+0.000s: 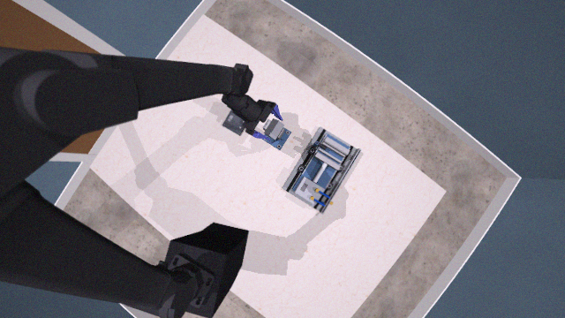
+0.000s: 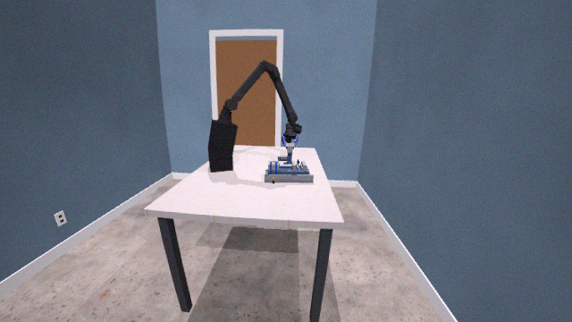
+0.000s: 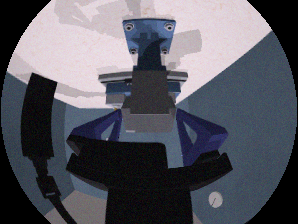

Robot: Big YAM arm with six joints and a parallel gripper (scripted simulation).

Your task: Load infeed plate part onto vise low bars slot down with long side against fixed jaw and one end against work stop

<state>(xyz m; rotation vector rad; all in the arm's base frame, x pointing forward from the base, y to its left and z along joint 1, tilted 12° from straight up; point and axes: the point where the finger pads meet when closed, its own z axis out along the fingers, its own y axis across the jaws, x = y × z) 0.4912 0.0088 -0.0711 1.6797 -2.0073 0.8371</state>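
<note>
Right now the part is 1 cm below my hand. The rest, counted from my hand: dark square plate: 2 cm behind, 19 cm to the left, 15 cm below.
</note>
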